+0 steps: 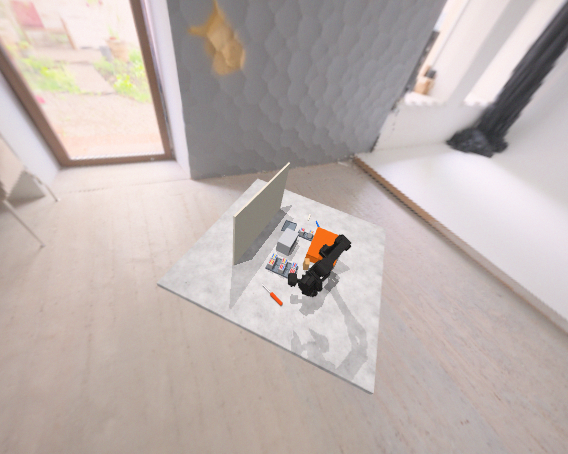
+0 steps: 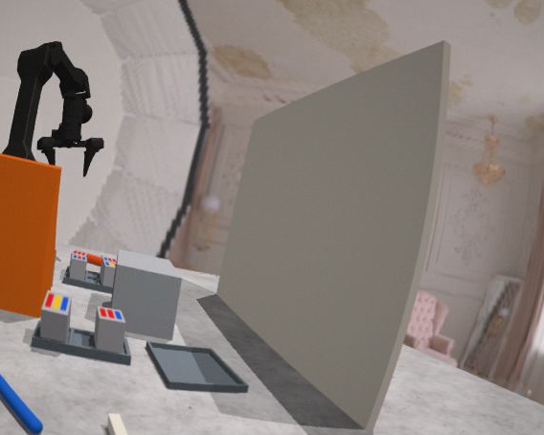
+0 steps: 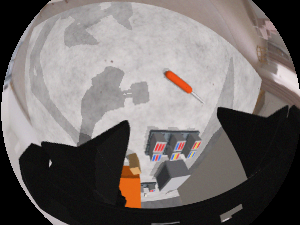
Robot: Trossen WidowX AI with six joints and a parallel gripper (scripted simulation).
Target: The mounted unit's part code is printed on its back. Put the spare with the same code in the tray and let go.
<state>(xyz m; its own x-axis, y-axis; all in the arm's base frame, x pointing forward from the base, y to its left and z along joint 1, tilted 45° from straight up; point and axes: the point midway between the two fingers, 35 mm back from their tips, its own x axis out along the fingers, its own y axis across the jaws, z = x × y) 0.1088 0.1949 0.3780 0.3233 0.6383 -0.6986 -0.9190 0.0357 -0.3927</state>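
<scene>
The spare block lies 200 mm to the right of my gripper tip, 170 mm below it and 130 mm ahead of it. From my gripper tip the other things lie so: beige panel 470 mm to the right, 380 mm ahead, 20 mm above; then grey mounted unit 420 mm to the right, 160 mm below, 150 mm ahead; then dark grey tray 630 mm to the right, 200 mm below, 180 mm ahead.
</scene>
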